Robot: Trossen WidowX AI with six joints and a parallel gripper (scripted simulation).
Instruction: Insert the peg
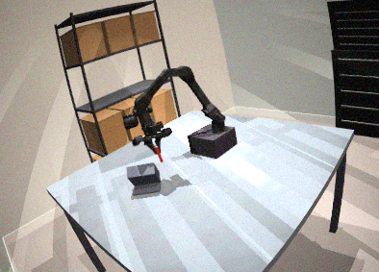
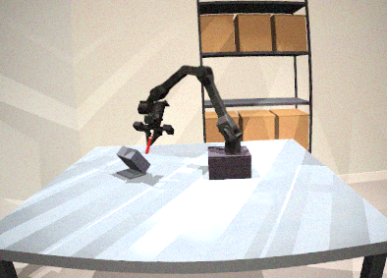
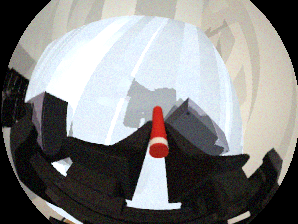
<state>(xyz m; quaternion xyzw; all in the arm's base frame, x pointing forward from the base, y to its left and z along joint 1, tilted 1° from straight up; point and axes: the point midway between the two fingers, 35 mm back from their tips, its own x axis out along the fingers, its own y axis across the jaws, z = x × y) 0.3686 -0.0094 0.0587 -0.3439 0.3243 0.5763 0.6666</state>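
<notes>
The panel lies 90 mm ahead of my gripper tip, 70 mm below it and 20 mm to the right of it. Also, from my gripper tip: red peg: 20 mm above, 10 mm to the right.
</notes>
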